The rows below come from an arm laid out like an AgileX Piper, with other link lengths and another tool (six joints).
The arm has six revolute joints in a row. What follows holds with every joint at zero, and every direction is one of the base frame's.
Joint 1 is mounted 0.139 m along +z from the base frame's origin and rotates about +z.
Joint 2 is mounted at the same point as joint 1 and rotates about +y.
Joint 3 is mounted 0.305 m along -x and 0.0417 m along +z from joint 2 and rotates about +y.
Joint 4 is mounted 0.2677 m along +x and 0.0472 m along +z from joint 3 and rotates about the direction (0.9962, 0, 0.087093).
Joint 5 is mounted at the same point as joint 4 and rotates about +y.
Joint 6 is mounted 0.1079 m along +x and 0.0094 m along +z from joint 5 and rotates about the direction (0.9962, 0, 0.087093).
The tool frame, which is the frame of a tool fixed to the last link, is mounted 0.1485 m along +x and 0.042 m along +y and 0.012 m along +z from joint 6; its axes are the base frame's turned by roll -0.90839, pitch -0.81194 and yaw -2.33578 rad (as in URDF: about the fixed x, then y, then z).
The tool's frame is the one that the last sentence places.
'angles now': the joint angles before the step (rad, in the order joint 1, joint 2, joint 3, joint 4, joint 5, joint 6). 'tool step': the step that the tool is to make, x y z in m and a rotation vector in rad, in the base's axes. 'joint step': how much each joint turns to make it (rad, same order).
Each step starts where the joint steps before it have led.
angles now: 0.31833 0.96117 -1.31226 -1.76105 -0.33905 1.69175
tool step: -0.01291 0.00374 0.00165 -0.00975 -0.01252 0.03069
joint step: 0.00004 -0.01577 -0.00001 -0.00002 -0.03404 0.00144
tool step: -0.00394 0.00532 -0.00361 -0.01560 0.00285 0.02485
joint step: -0.00004 0.00161 0.00004 -0.00263 -0.02908 0.00109
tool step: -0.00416 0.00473 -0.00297 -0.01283 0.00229 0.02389
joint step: 0.00001 0.00103 -0.00004 0.00005 -0.02699 0.00007
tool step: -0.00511 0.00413 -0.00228 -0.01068 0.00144 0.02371
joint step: -0.00005 -0.00107 0.00001 0.00006 -0.02624 0.00177
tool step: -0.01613 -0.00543 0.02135 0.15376 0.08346 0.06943
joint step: -0.00002 -0.02226 0.00002 0.07195 0.00636 0.12576
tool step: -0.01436 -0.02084 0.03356 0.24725 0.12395 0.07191
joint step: 0.00003 -0.03435 -0.00003 0.09804 0.06045 0.19395
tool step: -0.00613 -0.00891 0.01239 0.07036 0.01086 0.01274
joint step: -0.00003 -0.01267 -0.00123 0.06236 0.02356 0.00540
